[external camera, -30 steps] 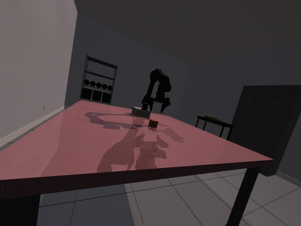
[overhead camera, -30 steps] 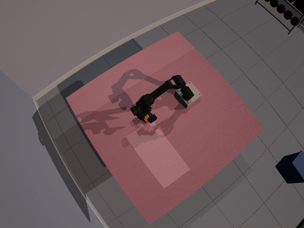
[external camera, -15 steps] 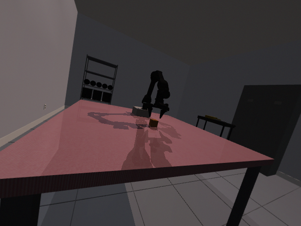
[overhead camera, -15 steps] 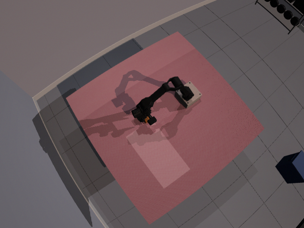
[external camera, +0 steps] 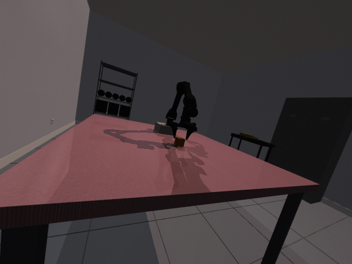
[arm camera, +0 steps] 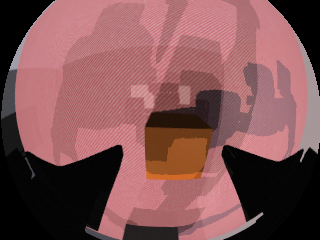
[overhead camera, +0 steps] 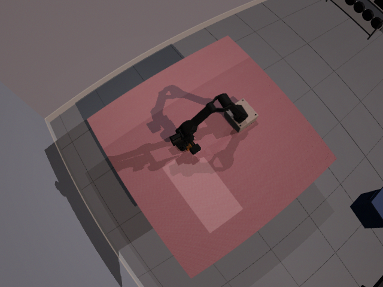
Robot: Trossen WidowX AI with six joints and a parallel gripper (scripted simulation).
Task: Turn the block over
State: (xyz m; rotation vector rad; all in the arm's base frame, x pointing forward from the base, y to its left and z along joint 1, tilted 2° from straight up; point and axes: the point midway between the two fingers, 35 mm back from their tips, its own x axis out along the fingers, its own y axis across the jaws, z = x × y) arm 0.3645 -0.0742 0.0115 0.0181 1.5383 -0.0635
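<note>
My gripper tip is 2 cm above the block and 1 cm past it.
</note>
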